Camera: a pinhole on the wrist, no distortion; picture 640 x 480 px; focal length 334.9 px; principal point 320.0 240.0 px. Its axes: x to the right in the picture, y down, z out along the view. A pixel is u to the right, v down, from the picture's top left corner.
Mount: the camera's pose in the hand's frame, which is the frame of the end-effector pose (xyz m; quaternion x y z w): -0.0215 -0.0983 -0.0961 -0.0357 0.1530 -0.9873 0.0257
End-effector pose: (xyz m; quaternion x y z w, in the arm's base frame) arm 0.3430 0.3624 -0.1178 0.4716 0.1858 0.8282 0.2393
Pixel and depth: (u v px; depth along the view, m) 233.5 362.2 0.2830
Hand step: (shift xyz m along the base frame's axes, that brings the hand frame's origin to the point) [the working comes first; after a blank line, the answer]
In the camera's frame: -0.0731 0.1033 0.2830

0.1462 0.2818 -0.0275
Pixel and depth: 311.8 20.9 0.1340
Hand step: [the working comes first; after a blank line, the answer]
In the camera's frame: -0.0033 -0.0877 0.1340

0.0673 0.0431 -0.0090
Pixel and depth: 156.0 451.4 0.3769
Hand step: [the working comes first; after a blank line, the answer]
In the camera's frame: -0.1846 0.2379 0.3769

0.1607 0.4780 -0.0014
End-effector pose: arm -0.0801 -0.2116 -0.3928 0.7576 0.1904 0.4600 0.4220
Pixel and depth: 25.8 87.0 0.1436
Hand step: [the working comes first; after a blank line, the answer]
In the camera's frame: -0.1261 -0.0656 0.1436

0.1090 0.0927 -0.0091
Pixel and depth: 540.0 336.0 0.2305
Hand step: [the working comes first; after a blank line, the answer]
In the camera's frame: 0.1514 0.0661 0.2305

0.0439 -0.0179 -0.3014
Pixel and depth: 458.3 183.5 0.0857
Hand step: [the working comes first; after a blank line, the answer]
In the camera's frame: 0.0354 -0.0145 0.0857

-0.0212 0.0337 -0.1170
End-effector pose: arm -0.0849 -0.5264 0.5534 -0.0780 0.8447 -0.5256 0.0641
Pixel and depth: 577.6 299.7 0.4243
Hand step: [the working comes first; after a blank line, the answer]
In the camera's frame: 0.3264 0.0756 0.4243

0.3825 -0.3441 0.1597
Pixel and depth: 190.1 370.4 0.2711
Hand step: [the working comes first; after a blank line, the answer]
In the camera's frame: -0.1052 0.1056 0.2711

-0.0655 -0.2487 0.1889
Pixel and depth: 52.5 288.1 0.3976
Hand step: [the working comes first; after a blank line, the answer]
In the camera's frame: -0.3176 0.0571 0.3976

-0.2588 -0.3901 0.1106
